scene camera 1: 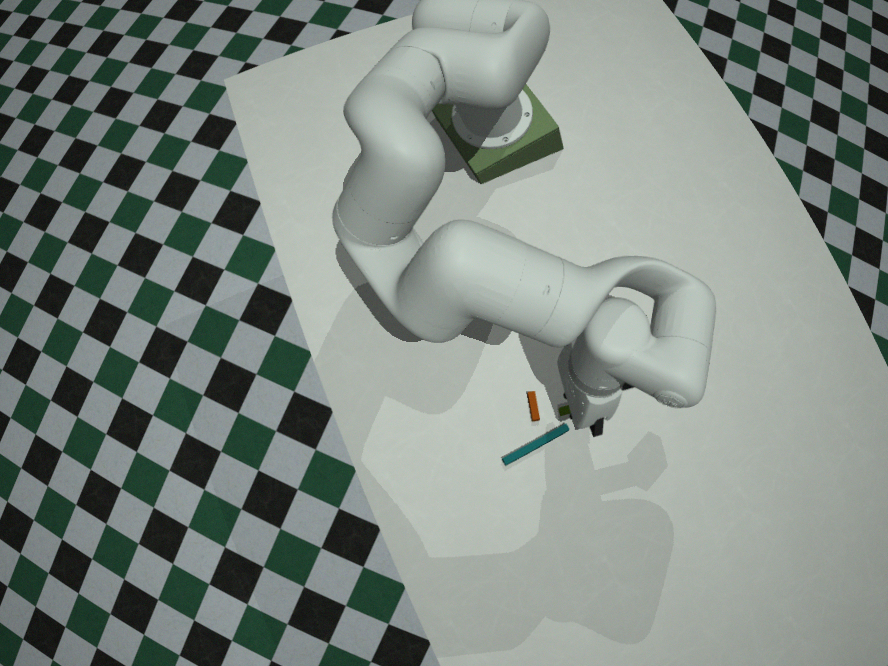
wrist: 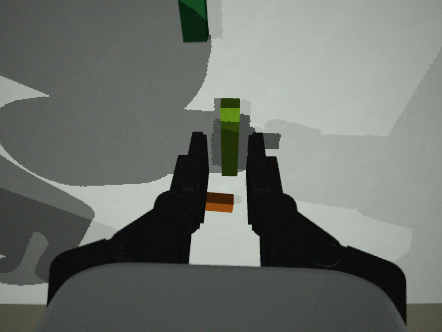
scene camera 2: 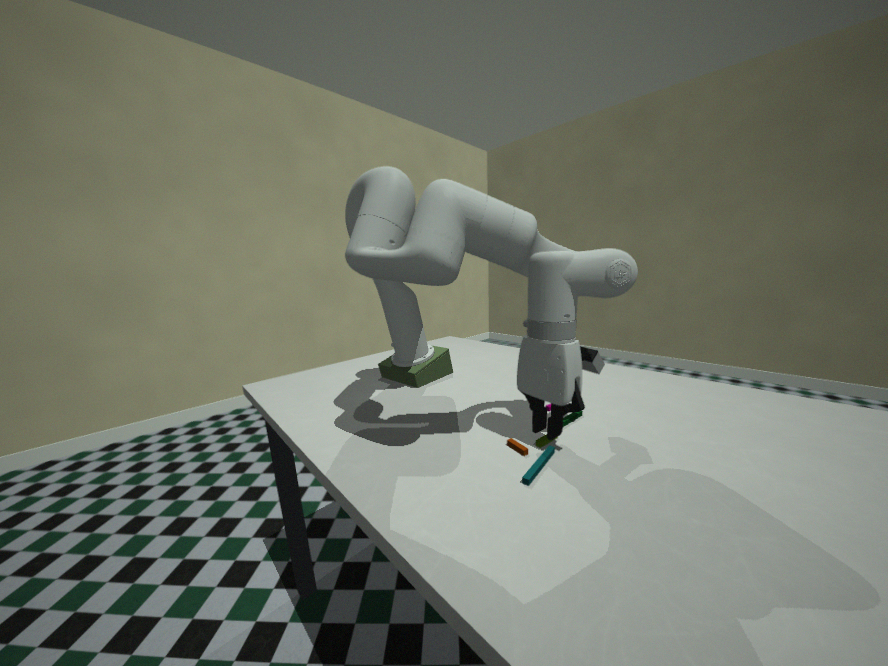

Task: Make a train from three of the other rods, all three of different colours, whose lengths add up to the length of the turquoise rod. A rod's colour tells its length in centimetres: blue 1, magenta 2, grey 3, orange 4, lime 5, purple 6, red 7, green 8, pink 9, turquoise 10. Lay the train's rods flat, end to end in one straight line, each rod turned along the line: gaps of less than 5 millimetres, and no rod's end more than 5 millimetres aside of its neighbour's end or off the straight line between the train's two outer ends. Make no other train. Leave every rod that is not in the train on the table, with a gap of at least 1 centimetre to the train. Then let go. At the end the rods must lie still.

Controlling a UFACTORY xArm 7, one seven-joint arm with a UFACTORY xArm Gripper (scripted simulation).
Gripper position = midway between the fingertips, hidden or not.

Note:
In view: my gripper (scene camera 2: 546,433) and a lime rod (wrist: 230,107).
My gripper shows as well in scene camera 1 (scene camera 1: 577,404) and in the wrist view (wrist: 227,152).

